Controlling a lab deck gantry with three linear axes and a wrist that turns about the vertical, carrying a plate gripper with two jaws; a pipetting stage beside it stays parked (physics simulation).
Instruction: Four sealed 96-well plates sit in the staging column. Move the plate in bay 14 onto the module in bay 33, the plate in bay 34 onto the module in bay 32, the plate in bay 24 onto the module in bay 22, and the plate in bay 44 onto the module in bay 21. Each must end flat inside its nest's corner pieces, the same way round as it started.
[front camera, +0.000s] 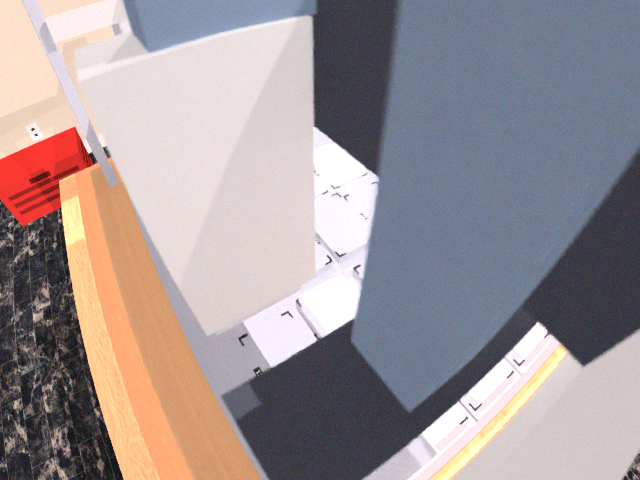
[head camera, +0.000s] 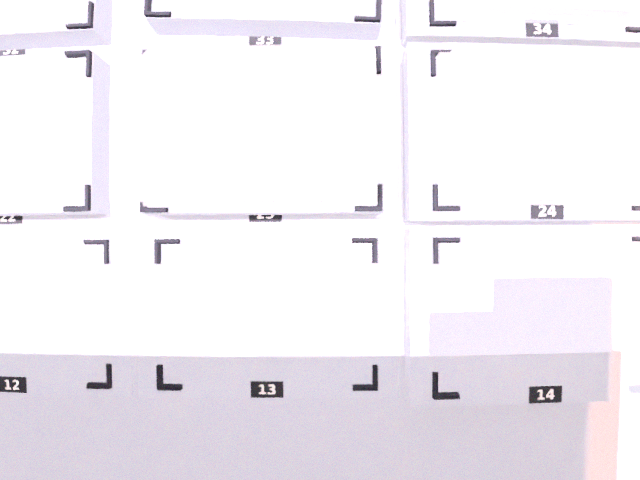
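Frame: origin at the robot's base, x left, y back, z up, level; centimetres.
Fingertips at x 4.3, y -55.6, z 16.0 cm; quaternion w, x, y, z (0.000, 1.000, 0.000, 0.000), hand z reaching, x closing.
Offsets run from my fingertips to a thing's top centre. "pt": to the spot under its first point.
The black gripper body (front camera: 330, 408) hangs large over the near staging end in the front view; its jaws and anything between them are hidden. In the head view, bay 14 @[pt dx +1.3, dy +4.3, dz -14.5 cm] (head camera: 473, 294) shows its left corner pieces and a stepped shadow. Bay 24 @[pt dx +10.4, dy +1.3, dz -13.1 cm] (head camera: 537, 129) and the near part of bay 34 @[pt dx +17.2, dy -0.4, dz -13.4 cm] (head camera: 558, 10) look washed-out white; I cannot tell plate from nest. Past the body, white tops show in bay 24 (front camera: 447, 426), bay 34 (front camera: 491, 390) and bay 44 @[pt dx +30.3, dy -5.4, dz -13.1 cm] (front camera: 527, 346). Parts of module 33 @[pt dx +17.5, dy +16.2, dz -14.1 cm] (head camera: 263, 9), module 32 @[dx +21.4, dy +32.8, dz -13.8 cm] (head camera: 31, 12) (front camera: 343, 222) and module 22 @[pt dx +10.6, dy +29.1, dz -14.1 cm] (head camera: 41, 134) show. Module 21 is hidden.
A blue-grey column (front camera: 475, 180) and a beige block (front camera: 242, 155) cover much of the deck. A raised white top in bay 23 @[pt dx +10.1, dy +18.6, dz -12.6 cm] (front camera: 333, 304) (head camera: 263, 129) stands beside bay 13 @[pt dx +1.6, dy +20.9, dz -16.0 cm] (front camera: 279, 330) (head camera: 266, 299). A wooden rim @[pt dx -24.2, dy +46.7, dz -17.0 cm] (front camera: 98, 289) and red cabinet (front camera: 46, 170) are at left.
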